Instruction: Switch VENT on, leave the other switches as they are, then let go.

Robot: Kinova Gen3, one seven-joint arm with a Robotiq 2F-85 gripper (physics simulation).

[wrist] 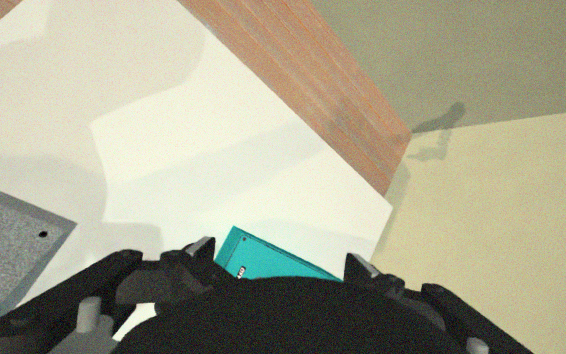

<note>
The picture shows: my gripper and a teal switch panel.
</note>
